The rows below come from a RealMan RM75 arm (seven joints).
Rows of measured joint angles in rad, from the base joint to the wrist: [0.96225 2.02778 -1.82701 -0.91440 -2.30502 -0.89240 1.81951]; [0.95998 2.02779 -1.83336 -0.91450 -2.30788 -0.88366 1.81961]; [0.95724 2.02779 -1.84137 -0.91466 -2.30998 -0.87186 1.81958]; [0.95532 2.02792 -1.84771 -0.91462 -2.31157 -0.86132 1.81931]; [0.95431 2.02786 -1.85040 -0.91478 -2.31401 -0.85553 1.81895]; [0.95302 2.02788 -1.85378 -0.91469 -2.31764 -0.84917 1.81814]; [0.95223 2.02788 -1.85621 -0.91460 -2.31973 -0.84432 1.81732]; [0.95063 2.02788 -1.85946 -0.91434 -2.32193 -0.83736 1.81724]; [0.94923 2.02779 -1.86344 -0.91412 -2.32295 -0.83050 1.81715]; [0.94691 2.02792 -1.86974 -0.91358 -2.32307 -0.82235 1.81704]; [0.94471 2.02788 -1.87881 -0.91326 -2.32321 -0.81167 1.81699]
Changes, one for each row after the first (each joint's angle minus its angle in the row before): [-0.00227 0.00001 -0.00635 -0.00010 -0.00286 0.00874 0.00010]; [-0.00274 0.00000 -0.00801 -0.00016 -0.00210 0.01180 -0.00003]; [-0.00192 0.00013 -0.00634 0.00004 -0.00159 0.01054 -0.00027]; [-0.00101 -0.00006 -0.00269 -0.00016 -0.00244 0.00579 -0.00036]; [-0.00129 0.00002 -0.00338 0.00009 -0.00363 0.00636 -0.00081]; [-0.00079 0.00000 -0.00243 0.00009 -0.00209 0.00485 -0.00082]; [-0.00160 0.00000 -0.00325 0.00026 -0.00220 0.00696 -0.00008]; [-0.00140 -0.00009 -0.00398 0.00022 -0.00102 0.00686 -0.00009]; [-0.00232 0.00013 -0.00630 0.00054 -0.00012 0.00815 -0.00011]; [-0.00220 -0.00004 -0.00907 0.00032 -0.00014 0.01068 -0.00005]
